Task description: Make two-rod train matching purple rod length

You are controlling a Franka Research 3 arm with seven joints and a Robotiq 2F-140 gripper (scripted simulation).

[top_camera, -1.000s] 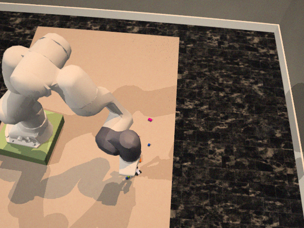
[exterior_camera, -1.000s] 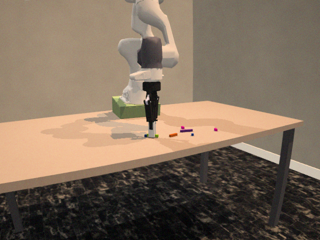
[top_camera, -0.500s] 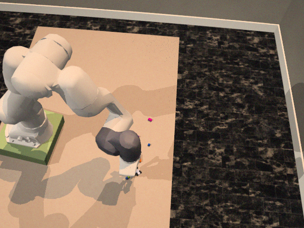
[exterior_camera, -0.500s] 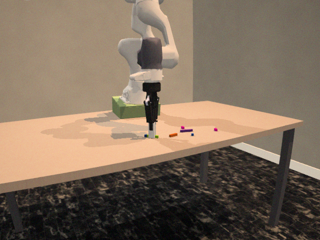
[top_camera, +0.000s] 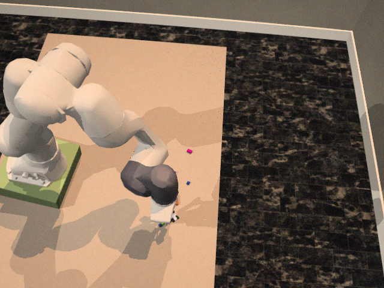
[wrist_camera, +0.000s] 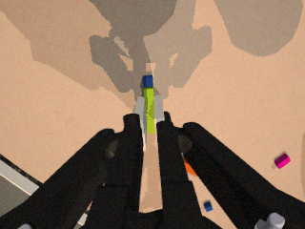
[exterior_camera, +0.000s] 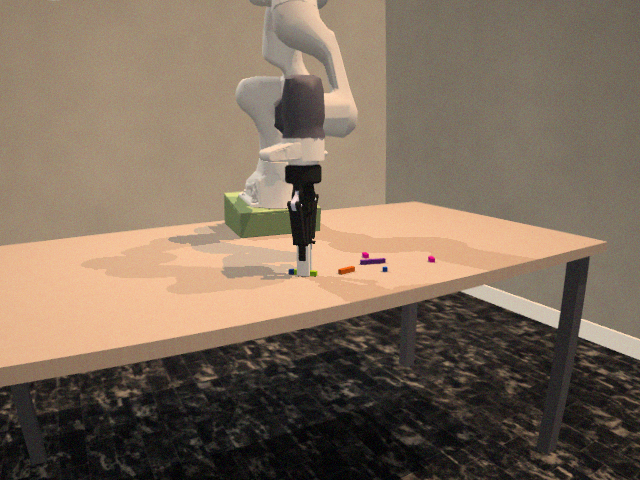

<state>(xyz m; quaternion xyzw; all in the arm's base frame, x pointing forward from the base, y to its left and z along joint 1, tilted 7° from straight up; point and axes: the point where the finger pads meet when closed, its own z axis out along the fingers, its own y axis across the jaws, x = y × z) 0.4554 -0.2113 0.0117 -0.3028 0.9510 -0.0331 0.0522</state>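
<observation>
Now: the lime rod 3 cm below my hand. Round my hand: orange rod 8 cm to the left, 4 cm ahead, 3 cm below; purple rod 18 cm to the left, 3 cm below, 2 cm ahead.
</observation>
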